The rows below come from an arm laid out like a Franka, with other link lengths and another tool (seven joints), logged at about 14 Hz.
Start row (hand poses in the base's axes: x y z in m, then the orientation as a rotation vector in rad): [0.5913 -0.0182 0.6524 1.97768 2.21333 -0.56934]
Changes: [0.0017 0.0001 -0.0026 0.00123 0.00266 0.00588]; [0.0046 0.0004 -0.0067 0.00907 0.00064 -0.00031]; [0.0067 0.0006 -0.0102 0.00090 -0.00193 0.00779]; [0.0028 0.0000 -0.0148 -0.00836 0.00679 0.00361]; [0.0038 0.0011 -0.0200 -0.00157 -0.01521 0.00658]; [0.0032 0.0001 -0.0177 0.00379 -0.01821 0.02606]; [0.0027 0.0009 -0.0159 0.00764 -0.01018 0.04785]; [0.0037 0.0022 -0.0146 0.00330 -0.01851 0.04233]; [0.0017 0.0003 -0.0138 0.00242 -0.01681 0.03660]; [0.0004 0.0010 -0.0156 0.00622 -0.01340 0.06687]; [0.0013 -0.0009 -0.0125 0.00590 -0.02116 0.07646]
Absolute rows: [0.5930 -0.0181 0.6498 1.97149 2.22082 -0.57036]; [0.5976 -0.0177 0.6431 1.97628 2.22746 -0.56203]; [0.6043 -0.0171 0.6329 1.96685 2.23369 -0.55808]; [0.6071 -0.0171 0.6181 1.95953 2.23472 -0.57359]; [0.6109 -0.0160 0.5981 1.94841 2.23025 -0.55758]; [0.6141 -0.0159 0.5804 1.91546 2.24401 -0.53051]; [0.6168 -0.0150 0.5645 1.85855 2.28250 -0.50518]; [0.6205 -0.0128 0.5499 1.80456 2.30681 -0.47646]; [0.6222 -0.0125 0.5361 1.75732 2.32588 -0.45136]; [0.6226 -0.0115 0.5205 1.67419 2.37107 -0.42053]; [0.6239 -0.0124 0.5080 1.57646 2.41411 -0.38106]
